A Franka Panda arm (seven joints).
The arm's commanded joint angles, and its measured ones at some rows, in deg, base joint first. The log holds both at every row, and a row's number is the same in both.
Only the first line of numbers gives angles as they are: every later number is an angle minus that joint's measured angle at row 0.
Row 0, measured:
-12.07, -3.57, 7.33, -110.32, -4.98, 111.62, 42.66
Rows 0 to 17, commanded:
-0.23, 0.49, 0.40, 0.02, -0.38, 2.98, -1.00
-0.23, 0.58, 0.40, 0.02, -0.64, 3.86, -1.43
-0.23, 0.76, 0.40, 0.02, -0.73, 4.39, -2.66
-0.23, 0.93, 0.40, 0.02, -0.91, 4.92, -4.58
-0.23, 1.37, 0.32, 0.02, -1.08, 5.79, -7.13
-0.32, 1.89, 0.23, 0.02, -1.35, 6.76, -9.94
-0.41, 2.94, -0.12, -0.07, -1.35, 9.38, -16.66
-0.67, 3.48, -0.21, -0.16, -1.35, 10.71, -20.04
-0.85, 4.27, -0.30, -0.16, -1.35, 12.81, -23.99
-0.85, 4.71, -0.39, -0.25, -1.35, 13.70, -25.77
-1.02, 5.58, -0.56, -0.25, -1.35, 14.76, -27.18
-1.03, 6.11, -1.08, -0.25, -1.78, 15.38, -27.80
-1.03, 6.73, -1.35, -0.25, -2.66, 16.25, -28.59
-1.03, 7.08, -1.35, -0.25, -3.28, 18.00, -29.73
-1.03, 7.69, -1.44, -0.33, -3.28, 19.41, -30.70
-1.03, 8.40, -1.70, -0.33, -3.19, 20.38, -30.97
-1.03, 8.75, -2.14, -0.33, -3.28, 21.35, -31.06
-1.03, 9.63, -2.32, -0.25, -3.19, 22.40, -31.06
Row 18, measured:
-0.97, 8.14, -1.67, -0.10, -2.21, 18.94, -29.97
